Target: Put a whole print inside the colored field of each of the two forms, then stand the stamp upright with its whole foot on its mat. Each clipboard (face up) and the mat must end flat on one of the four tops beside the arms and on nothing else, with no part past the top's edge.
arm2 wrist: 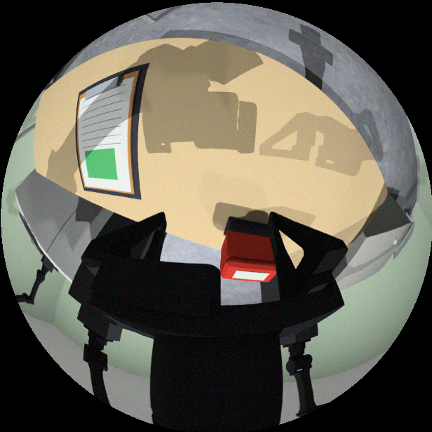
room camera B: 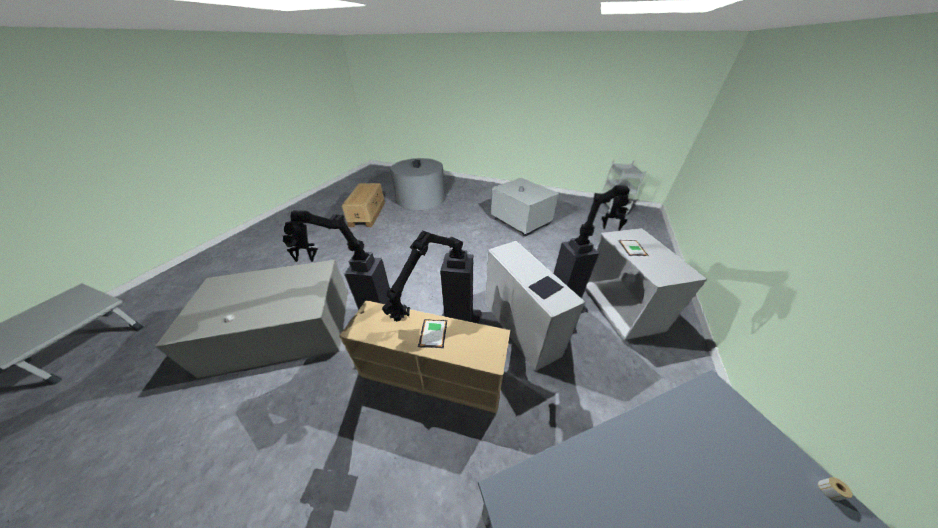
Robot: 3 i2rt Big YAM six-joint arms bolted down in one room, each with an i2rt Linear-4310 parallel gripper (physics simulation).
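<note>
In the arm2 wrist view, arm2's gripper (arm2 wrist: 217,217) is open above the wooden top. The red stamp (arm2 wrist: 248,246) with its black part shows between its fingers, close to the right finger and apart from the left. A face-up clipboard (arm2 wrist: 104,130) (room camera B: 433,334) with a green field lies on the wooden top; no print shows in the field. In the room view, the middle arm's gripper (room camera B: 395,313) hides the stamp. A second clipboard (room camera B: 632,247) lies on the right white top. The dark mat (room camera B: 546,287) lies on the narrow white top. The left arm's gripper (room camera B: 302,254) and right arm's gripper (room camera B: 614,223) hang open.
The wooden shelf unit (room camera B: 472,343) stands between a wide grey cabinet (room camera B: 262,295) and the narrow white cabinet (room camera B: 511,262). The right white unit (room camera B: 669,265) stands beside the right arm. A blue-grey top (room camera B: 656,452) with a roll (room camera B: 833,488) fills the front right.
</note>
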